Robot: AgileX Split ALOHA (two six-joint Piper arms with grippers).
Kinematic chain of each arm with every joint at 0, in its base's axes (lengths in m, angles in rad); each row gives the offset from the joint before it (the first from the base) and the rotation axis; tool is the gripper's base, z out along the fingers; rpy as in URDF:
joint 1: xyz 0 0 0.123 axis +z
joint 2: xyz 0 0 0 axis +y
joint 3: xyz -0.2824 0 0.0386 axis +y
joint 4: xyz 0.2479 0 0.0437 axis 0.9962 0 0.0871
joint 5: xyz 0 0 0 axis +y
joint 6: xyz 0.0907 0 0.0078 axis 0.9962 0 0.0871
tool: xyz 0 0 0 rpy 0 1.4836 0
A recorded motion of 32 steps. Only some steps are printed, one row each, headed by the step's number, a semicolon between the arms.
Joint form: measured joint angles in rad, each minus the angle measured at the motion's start. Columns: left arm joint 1, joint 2, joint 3, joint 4, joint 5, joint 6; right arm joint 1, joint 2, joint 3, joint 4, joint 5, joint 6.
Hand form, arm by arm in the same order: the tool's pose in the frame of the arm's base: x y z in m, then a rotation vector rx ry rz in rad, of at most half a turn. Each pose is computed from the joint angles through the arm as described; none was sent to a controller.
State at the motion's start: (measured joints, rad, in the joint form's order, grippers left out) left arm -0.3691 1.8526 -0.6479 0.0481 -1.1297 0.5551; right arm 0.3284 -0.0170 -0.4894 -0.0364 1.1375 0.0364
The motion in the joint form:
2: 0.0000 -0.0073 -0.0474 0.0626 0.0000 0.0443; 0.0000 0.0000 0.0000 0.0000 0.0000 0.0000
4: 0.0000 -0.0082 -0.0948 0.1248 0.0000 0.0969; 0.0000 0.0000 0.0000 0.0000 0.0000 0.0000
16: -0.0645 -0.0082 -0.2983 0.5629 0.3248 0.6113; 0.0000 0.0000 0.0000 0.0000 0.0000 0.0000
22: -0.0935 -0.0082 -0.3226 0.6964 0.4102 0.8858; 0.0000 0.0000 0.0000 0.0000 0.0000 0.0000
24: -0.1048 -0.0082 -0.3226 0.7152 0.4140 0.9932; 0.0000 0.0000 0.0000 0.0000 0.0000 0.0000
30: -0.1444 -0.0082 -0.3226 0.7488 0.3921 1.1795; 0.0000 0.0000 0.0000 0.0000 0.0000 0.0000
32: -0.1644 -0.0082 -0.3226 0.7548 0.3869 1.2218; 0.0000 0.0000 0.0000 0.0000 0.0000 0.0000
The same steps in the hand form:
2: 0.3187 -0.1330 0.1817 0.8029 1.2769 0.1477; -0.0081 -0.0060 0.2681 -0.3048 2.0969 0.1733
4: 0.3250 -0.1409 0.1928 0.8690 1.1797 0.1770; -0.0081 -0.0060 0.2681 -0.3048 2.0969 0.1733
16: 0.3332 -0.1957 0.2089 1.5909 0.5852 0.5371; -0.0081 -0.0060 0.2681 -0.3048 2.0969 0.1733
22: 0.3270 -0.2084 0.2050 1.8064 0.2332 0.7303; -0.0081 -0.0060 0.2681 -0.3048 2.0969 0.1733
24: 0.3239 -0.2125 0.2041 1.8402 0.1074 0.7965; -0.0081 -0.0060 0.2681 -0.3048 2.0969 0.1733
30: 0.3130 -0.2267 0.2048 1.8486 -0.1476 0.8930; -0.0081 -0.0060 0.2681 -0.3048 2.0969 0.1733
32: 0.3079 -0.2332 0.2050 1.8426 -0.2139 0.9073; -0.0081 -0.0060 0.2681 -0.3048 2.0969 0.1733

